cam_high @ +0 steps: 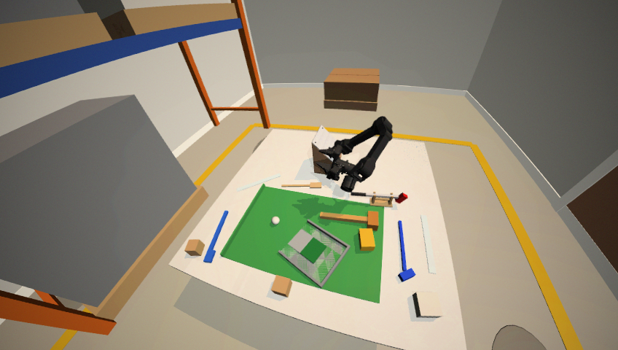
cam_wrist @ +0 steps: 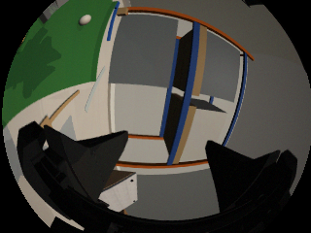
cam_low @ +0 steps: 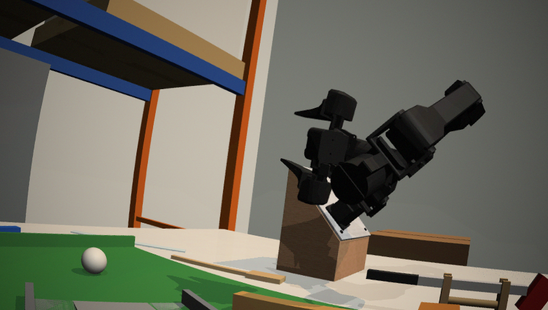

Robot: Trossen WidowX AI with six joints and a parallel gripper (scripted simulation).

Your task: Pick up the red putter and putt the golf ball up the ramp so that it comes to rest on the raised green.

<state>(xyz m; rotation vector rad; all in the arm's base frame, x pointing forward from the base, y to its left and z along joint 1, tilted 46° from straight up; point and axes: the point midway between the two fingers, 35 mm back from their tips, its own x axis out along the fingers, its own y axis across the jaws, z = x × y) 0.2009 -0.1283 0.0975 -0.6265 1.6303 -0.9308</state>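
The red putter lies 40 mm ahead of my gripper tip, 330 mm to the left of it and 210 mm below it. Also, from my gripper tip: white golf ball: 230 mm ahead, 200 mm to the right, 250 mm below; raised platform: 360 mm ahead, 30 mm to the left, 260 mm below; wooden rack: 40 mm ahead, 340 mm to the left, 240 mm below.
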